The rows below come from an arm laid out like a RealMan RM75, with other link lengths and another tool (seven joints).
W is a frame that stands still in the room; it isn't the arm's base.
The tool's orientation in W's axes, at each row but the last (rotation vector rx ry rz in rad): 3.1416 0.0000 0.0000; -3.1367 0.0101 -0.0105; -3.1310 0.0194 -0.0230; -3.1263 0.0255 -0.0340; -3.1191 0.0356 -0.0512; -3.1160 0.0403 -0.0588; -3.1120 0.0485 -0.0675; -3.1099 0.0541 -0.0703; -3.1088 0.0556 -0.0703
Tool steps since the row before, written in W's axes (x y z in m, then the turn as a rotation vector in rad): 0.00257 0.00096 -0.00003 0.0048 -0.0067 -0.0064; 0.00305 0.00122 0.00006 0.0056 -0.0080 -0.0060; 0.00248 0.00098 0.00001 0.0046 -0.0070 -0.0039; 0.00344 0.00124 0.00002 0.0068 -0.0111 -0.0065; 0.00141 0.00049 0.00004 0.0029 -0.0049 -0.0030; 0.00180 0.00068 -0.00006 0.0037 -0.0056 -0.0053; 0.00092 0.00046 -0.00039 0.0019 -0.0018 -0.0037; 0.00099 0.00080 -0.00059 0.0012 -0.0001 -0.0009; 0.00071 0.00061 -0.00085 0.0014 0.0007 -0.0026
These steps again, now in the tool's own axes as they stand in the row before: 0.00257 -0.00096 0.00003 0.0048 0.0067 0.0064; 0.00304 -0.00124 -0.00003 0.0056 0.0080 0.0060; 0.00247 -0.00101 0.00004 0.0046 0.0070 0.0039; 0.00342 -0.00130 0.00007 0.0068 0.0111 0.0065; 0.00140 -0.00052 0.00002 0.0029 0.0049 0.0030; 0.00178 -0.00072 0.00014 0.0036 0.0056 0.0053; 0.00089 -0.00048 0.00044 0.0018 0.0018 0.0037; 0.00093 -0.00081 0.00066 0.0012 0.0001 0.0010; 0.00065 -0.00061 0.00090 0.0013 -0.0007 0.0027
